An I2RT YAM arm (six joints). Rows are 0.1 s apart.
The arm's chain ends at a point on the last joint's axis. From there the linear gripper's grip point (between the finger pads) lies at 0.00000 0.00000 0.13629 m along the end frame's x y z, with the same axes.
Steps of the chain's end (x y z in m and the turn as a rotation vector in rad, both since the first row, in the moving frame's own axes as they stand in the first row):
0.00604, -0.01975, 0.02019, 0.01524, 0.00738, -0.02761
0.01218, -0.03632, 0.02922, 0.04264, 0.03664, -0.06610
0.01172, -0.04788, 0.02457, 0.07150, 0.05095, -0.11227
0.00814, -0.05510, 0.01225, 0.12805, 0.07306, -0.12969
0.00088, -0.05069, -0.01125, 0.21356, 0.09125, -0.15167
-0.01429, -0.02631, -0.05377, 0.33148, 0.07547, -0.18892
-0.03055, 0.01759, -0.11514, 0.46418, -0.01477, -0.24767
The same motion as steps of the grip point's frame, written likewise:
0.00702, -0.02184, 0.02017, 0.01524, 0.00738, -0.02761
0.01698, -0.04229, 0.02900, 0.04264, 0.03664, -0.06610
0.01809, -0.05798, 0.02405, 0.07150, 0.05095, -0.11227
0.01691, -0.07308, 0.01077, 0.12805, 0.07306, -0.12969
0.01096, -0.08036, -0.01490, 0.21356, 0.09125, -0.15167
-0.00848, -0.07132, -0.06155, 0.33148, 0.07547, -0.18892
-0.04013, -0.04255, -0.12950, 0.46418, -0.01477, -0.24767

